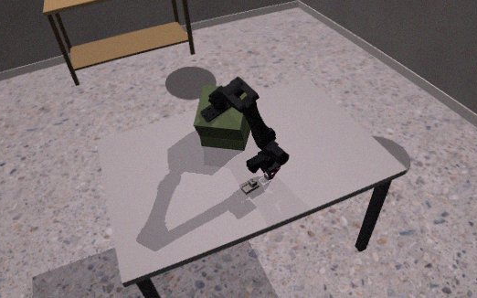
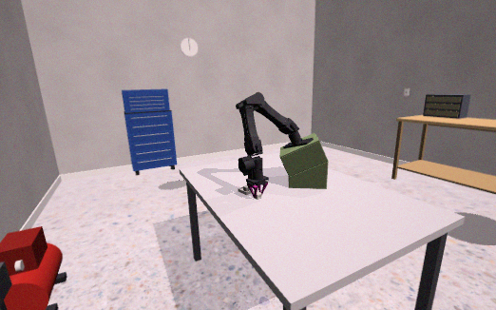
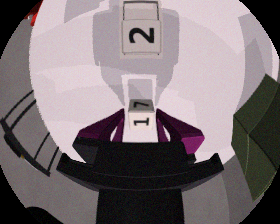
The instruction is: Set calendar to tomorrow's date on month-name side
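Now: hand right at the white cube. From my hand the other things lie so: calendar tray (11 cm to the right, 1 cm below).
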